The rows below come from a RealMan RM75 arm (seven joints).
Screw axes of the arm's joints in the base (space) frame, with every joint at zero. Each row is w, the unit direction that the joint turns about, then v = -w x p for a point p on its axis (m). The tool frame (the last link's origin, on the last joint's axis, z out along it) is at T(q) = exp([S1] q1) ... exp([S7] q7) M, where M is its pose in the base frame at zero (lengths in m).
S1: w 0 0 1 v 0.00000 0.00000 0.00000
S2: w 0 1 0 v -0.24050 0.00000 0.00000
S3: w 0 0 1 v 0.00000 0.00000 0.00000
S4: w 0 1 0 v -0.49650 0.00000 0.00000
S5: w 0 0 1 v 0.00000 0.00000 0.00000
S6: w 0 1 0 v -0.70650 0.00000 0.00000
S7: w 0 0 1 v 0.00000 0.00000 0.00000
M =
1 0 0 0.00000
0 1 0 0.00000
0 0 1 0.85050
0 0 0 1
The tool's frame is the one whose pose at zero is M.
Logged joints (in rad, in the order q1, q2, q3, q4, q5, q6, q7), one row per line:
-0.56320, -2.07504, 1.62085, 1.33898, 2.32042, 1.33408, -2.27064
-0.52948, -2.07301, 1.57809, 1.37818, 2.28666, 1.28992, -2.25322
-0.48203, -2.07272, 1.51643, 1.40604, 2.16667, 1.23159, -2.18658
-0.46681, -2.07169, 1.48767, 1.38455, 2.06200, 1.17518, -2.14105
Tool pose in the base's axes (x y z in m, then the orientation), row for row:
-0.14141, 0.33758, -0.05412, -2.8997, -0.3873, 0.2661
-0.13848, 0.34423, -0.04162, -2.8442, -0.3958, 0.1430
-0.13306, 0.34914, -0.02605, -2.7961, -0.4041, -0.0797
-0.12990, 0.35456, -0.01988, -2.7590, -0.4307, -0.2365
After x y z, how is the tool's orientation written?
As a rotation vector, in radians.
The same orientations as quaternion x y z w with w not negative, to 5 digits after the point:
-0.98199, -0.13116, 0.09012, 0.10186
-0.98047, -0.13644, 0.04930, 0.13282
-0.97705, -0.14121, -0.02785, 0.15701
-0.97039, -0.15148, -0.08318, 0.16878

